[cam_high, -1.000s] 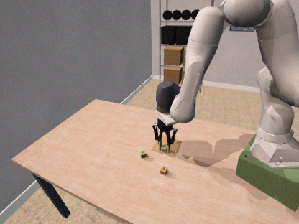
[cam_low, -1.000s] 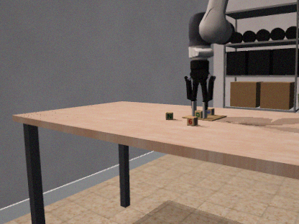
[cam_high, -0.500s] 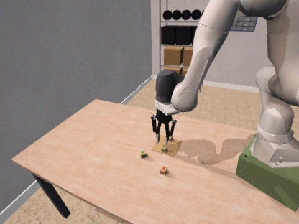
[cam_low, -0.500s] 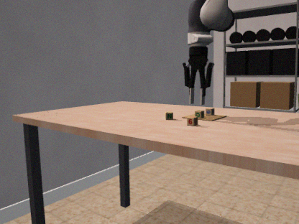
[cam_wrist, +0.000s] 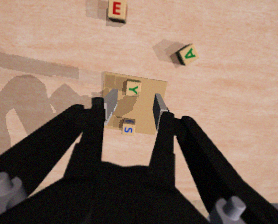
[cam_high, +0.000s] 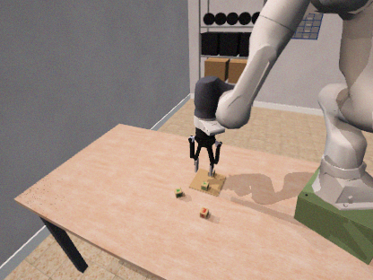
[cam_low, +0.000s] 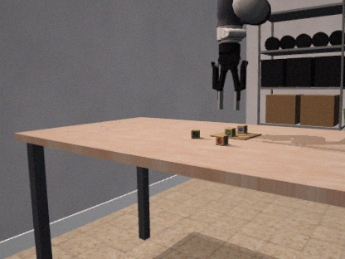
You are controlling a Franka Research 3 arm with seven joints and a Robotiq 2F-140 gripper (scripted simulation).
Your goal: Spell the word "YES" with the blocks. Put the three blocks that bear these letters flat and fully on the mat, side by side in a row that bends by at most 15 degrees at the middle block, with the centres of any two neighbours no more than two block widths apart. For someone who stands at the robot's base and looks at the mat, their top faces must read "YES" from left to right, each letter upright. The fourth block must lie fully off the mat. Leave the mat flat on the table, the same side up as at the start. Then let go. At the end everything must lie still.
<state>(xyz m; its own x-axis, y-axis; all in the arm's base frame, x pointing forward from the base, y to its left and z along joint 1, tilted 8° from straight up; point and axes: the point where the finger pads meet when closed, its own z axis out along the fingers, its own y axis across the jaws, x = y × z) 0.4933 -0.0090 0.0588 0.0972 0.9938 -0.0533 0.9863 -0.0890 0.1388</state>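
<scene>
Right now the E block is 3 cm behind my hand, 14 cm to the left of it and 11 cm below it. The rest, counted from my hand: S block 2 cm behind, 9 cm to the right, 11 cm below; Y block 1 cm behind, 11 cm below; tan mat 1 cm behind, 5 cm to the right, 13 cm below.
</scene>
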